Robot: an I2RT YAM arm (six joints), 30 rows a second.
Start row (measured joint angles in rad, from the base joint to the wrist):
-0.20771 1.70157 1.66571 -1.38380 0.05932 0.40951
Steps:
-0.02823 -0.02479 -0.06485 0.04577 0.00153 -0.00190
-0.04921 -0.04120 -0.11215 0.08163 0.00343 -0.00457
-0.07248 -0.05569 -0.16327 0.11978 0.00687 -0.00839
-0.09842 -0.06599 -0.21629 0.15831 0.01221 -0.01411
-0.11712 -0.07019 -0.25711 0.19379 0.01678 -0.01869
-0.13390 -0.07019 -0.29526 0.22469 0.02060 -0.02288
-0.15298 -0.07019 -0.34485 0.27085 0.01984 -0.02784
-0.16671 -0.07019 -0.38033 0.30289 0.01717 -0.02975
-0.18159 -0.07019 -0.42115 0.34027 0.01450 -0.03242
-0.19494 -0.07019 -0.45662 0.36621 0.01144 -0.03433
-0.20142 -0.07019 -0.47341 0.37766 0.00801 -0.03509
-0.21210 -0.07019 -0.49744 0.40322 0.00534 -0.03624
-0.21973 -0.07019 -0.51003 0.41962 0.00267 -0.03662
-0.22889 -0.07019 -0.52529 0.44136 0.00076 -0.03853
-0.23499 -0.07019 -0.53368 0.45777 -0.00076 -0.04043
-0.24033 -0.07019 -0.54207 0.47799 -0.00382 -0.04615
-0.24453 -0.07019 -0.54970 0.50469 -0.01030 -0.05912
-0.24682 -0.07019 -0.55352 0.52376 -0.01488 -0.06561
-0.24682 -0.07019 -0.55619 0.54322 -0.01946 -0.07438
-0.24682 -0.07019 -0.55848 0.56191 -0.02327 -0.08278
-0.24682 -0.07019 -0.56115 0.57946 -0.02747 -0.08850
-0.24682 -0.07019 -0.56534 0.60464 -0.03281 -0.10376
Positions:
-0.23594 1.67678 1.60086 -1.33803 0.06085 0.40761
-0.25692 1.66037 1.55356 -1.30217 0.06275 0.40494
-0.28019 1.64588 1.50244 -1.26402 0.06619 0.40112
-0.30613 1.63558 1.44942 -1.22549 0.07153 0.39540
-0.32483 1.63138 1.40860 -1.19001 0.07610 0.39082
-0.34161 1.63138 1.37045 -1.15911 0.07992 0.38663
-0.36069 1.63138 1.32086 -1.11295 0.07916 0.38167
-0.37442 1.63138 1.28538 -1.08091 0.07649 0.37976
-0.38930 1.63138 1.24456 -1.04353 0.07382 0.37709
-0.40265 1.63138 1.20909 -1.01759 0.07076 0.37518
-0.40913 1.63138 1.19230 -1.00614 0.06733 0.37442
-0.41981 1.63138 1.16827 -0.98058 0.06466 0.37327
-0.42744 1.63138 1.15568 -0.96418 0.06199 0.37289
-0.43660 1.63138 1.14042 -0.94244 0.06008 0.37098
-0.44270 1.63138 1.13203 -0.92603 0.05856 0.36908
-0.44804 1.63138 1.12364 -0.90581 0.05550 0.36336
-0.45224 1.63138 1.11601 -0.87911 0.04902 0.35039
-0.45453 1.63138 1.11219 -0.86004 0.04444 0.34390
-0.45453 1.63138 1.10952 -0.84058 0.03986 0.33513
-0.45453 1.63138 1.10723 -0.82189 0.03605 0.32673
-0.45453 1.63138 1.10456 -0.80434 0.03185 0.32101
-0.45453 1.63138 1.10037 -0.77916 0.02651 0.30575

